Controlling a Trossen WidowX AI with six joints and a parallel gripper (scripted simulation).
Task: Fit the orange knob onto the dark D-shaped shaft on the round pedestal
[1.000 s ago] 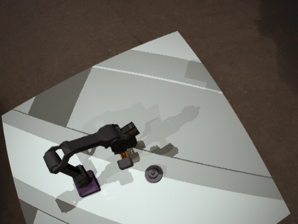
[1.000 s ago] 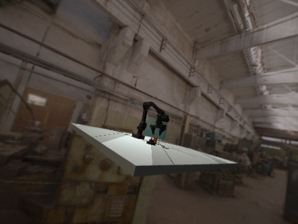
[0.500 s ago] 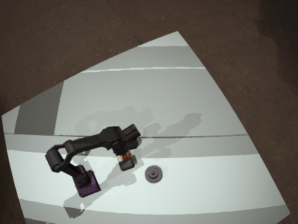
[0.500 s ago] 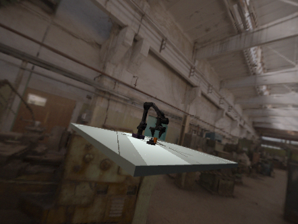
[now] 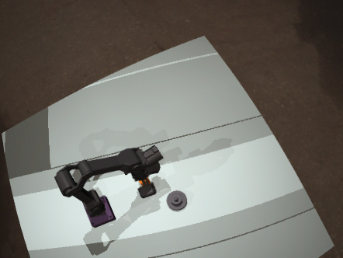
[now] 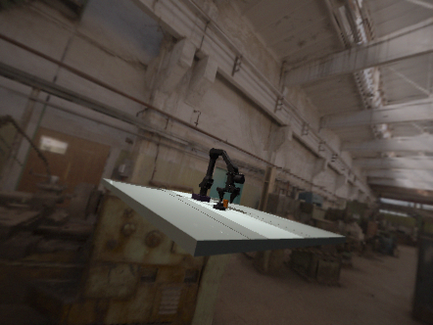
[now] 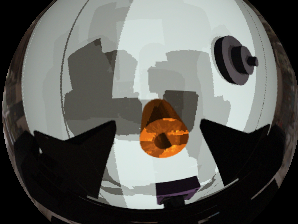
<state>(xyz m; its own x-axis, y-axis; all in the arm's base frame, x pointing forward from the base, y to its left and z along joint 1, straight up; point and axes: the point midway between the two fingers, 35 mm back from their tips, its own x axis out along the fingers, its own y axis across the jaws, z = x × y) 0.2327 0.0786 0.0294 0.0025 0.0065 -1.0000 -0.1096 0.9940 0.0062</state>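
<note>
Now: the orange knob 1 cm below my gripper tip. Round my gripper tip: dark round pedestal: 12 cm to the right, 10 cm ahead, 1 cm below.
</note>
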